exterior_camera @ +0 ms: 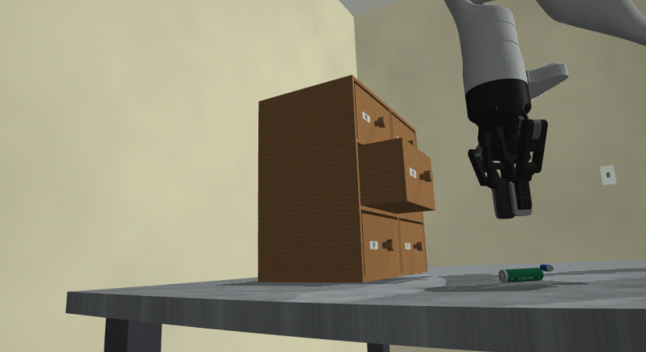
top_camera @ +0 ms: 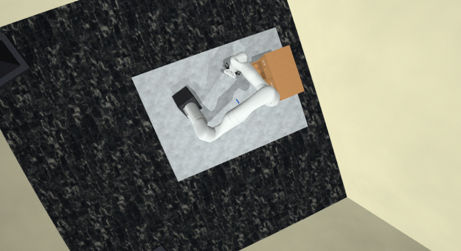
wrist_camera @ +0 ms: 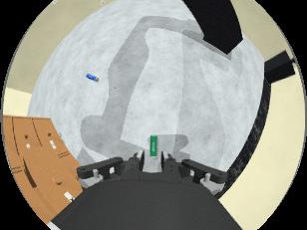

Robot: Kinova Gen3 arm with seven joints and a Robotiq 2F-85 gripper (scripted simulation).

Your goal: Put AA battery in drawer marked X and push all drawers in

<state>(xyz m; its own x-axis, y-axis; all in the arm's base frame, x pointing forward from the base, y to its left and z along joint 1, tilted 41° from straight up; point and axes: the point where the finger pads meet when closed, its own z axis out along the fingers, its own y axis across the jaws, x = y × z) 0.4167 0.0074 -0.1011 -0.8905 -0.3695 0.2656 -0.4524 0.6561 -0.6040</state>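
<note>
Right now the green AA battery is 80 mm below my hand. Round my hand: blue AA battery: 70 mm behind, 230 mm to the right, 90 mm below.
</note>
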